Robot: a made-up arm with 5 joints.
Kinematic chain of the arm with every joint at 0, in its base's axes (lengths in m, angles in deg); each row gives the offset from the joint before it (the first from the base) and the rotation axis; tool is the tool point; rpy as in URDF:
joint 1: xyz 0 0 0.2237 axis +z
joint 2: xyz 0 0 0 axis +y
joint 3: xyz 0.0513 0 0.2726 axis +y
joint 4: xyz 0.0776 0 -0.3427 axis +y
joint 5: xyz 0.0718 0 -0.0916 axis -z
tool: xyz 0 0 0 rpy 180 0 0
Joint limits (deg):
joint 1: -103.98..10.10
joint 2: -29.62..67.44
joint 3: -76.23..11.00
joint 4: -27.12..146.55
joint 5: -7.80..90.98
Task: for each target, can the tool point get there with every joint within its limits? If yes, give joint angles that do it. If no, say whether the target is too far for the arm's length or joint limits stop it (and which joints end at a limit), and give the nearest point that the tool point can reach.
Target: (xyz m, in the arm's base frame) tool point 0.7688 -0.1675 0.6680
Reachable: no: too far | nearest point 0.5098 -0.1111 0.5183 | short by 0.304 m
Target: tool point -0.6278 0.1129 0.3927
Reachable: no: joint limits stop it (at a limit: joint 2, joint 3) | nearest point -0.1530 0.0275 0.1827 | short by 0.526 m
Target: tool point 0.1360 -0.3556 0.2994
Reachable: yes | joints -69.07 -19.44 -31.19 19.36 2.69
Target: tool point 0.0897 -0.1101 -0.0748
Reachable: yes | joints -50.83 47.33 -15.22 -5.57 38.02
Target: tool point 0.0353 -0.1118 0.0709
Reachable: yes | joints -72.48 -12.84 -0.20 63.59 37.83
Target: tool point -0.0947 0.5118 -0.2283
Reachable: no: joint limits stop it (at a limit: joint 2) | nearest point -0.0222 0.1200 0.0279 | short by 0.474 m
